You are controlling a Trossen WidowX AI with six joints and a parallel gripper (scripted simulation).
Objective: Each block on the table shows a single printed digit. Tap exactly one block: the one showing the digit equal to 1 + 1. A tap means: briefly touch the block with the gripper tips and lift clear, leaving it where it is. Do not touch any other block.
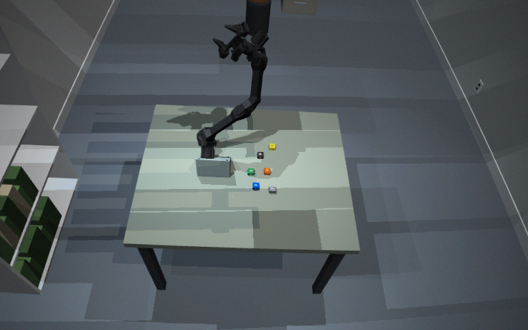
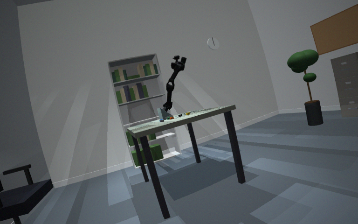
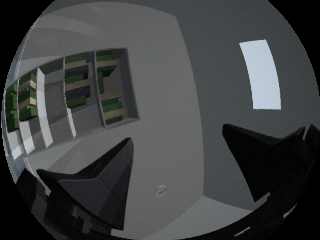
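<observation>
Now: the blue block 18 cm ahead of my gripper tip, 37 cm to the right of it and 64 cm below it. From my gripper tip the other things lie so: green block: 16 cm ahead, 28 cm to the right, 64 cm below; then yellow block: 29 cm ahead, 11 cm to the right, 64 cm below; then black block: 22 cm ahead, 17 cm to the right, 64 cm below.
</observation>
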